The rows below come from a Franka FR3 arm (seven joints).
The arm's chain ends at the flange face. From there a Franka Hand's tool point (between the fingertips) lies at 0.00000 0.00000 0.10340 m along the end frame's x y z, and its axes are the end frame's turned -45 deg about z.
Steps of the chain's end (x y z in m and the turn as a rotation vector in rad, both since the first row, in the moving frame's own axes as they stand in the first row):
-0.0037, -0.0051, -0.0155, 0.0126, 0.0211, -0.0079
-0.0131, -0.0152, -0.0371, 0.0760, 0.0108, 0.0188
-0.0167, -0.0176, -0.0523, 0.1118, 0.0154, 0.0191
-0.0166, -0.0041, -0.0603, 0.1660, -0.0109, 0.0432
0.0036, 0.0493, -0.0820, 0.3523, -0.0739, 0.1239
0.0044, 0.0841, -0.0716, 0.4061, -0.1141, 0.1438
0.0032, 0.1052, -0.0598, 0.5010, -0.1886, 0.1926
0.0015, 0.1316, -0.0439, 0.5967, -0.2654, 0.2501
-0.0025, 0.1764, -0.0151, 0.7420, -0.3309, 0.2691
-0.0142, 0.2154, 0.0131, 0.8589, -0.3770, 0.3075
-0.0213, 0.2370, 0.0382, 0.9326, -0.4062, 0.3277
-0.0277, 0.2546, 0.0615, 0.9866, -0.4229, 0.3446
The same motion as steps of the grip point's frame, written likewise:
0.0035, -0.0056, -0.0155, -0.0060, 0.0238, -0.0079
0.0079, -0.0247, -0.0374, 0.0461, 0.0614, 0.0188
0.0100, -0.0312, -0.0530, 0.0682, 0.0899, 0.0191
0.0027, -0.0273, -0.0617, 0.1251, 0.1097, 0.0432
-0.0105, 0.0082, -0.0886, 0.3014, 0.1969, 0.1239
-0.0330, 0.0273, -0.0806, 0.3678, 0.2065, 0.1438
-0.0458, 0.0310, -0.0742, 0.4876, 0.2209, 0.1926
-0.0621, 0.0390, -0.0651, 0.6096, 0.2343, 0.2501
-0.0901, 0.0576, -0.0472, 0.7587, 0.2907, 0.2691
-0.1198, 0.0709, -0.0288, 0.8739, 0.3408, 0.3075
-0.1365, 0.0780, -0.0104, 0.9467, 0.3722, 0.3277
-0.1506, 0.0843, 0.0080, 0.9967, 0.3986, 0.3446

